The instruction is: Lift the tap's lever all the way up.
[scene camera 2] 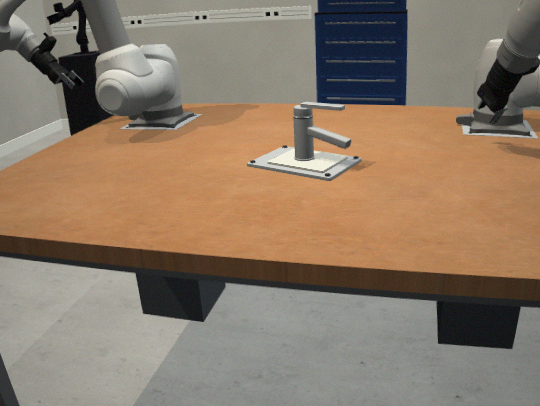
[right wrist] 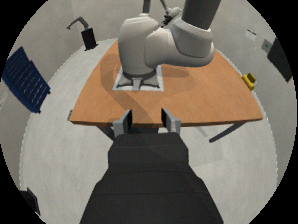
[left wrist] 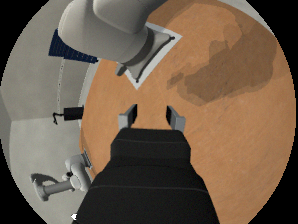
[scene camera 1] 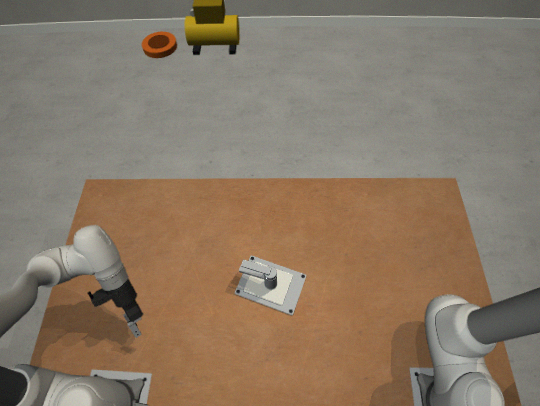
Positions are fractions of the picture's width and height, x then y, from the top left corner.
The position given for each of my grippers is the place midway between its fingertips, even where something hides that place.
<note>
In view: my left gripper (scene camera 2: 0.90, 0.28), my right gripper (scene camera 2: 0.14, 0.21), a grey tap (scene camera 1: 0.51, 0.72) and a mounting plate (scene camera 2: 0.48, 0.40).
My left gripper is seen too in the left wrist view (left wrist: 0.51, 0.49). My right gripper is seen too in the right wrist view (right wrist: 0.49, 0.51).
</note>
